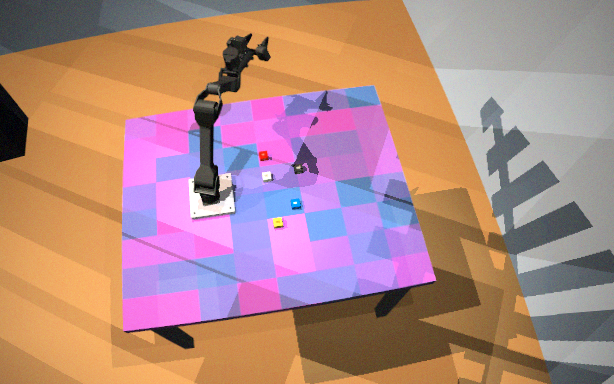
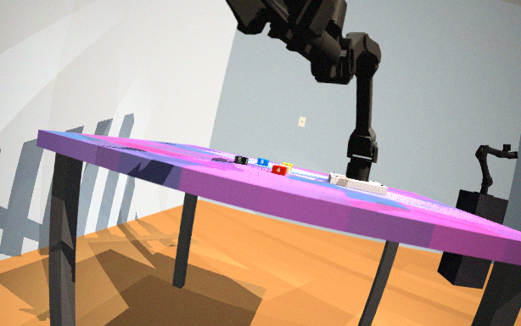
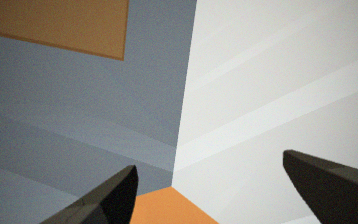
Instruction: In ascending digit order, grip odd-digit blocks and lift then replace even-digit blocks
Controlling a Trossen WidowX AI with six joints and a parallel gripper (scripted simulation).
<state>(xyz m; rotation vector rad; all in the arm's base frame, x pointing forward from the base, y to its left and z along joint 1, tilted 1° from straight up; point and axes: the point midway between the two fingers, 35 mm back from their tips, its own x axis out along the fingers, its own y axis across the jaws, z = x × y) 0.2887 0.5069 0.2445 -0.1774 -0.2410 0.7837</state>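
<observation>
The blue block is 1 cm behind my gripper tip, 63 cm to the right of it and 25 cm below it. Round my gripper tip: cream block: 9 cm behind, 49 cm to the right, 25 cm below; dark block: 3 cm ahead, 49 cm to the right, 25 cm below; red block: 8 cm behind, 40 cm to the right, 25 cm below.
</observation>
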